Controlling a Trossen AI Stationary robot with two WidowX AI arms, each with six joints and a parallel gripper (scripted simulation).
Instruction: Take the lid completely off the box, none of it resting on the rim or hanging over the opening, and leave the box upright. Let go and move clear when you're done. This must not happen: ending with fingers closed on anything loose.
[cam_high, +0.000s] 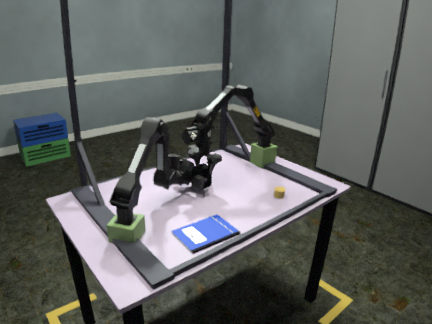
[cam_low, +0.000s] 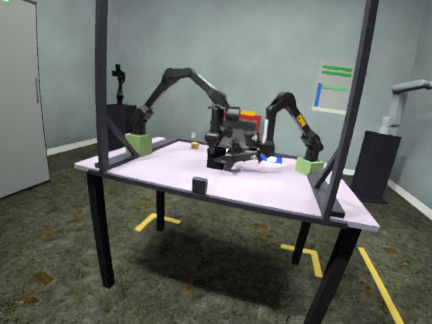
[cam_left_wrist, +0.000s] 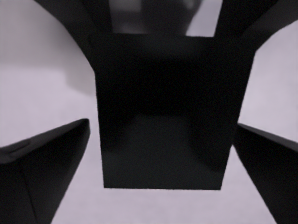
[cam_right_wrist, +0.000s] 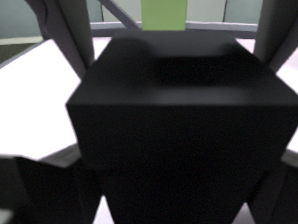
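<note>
Now: the black lid 30 mm below my left hand and 10 mm to the right of it. From my left hand the other things lie so: black box (60 mm below, 10 mm to the right).
My right gripper is now 30 mm to the right of the black box and 10 mm above it. From my right hand the other things lie so: black lid 30 mm to the left, 30 mm above.
</note>
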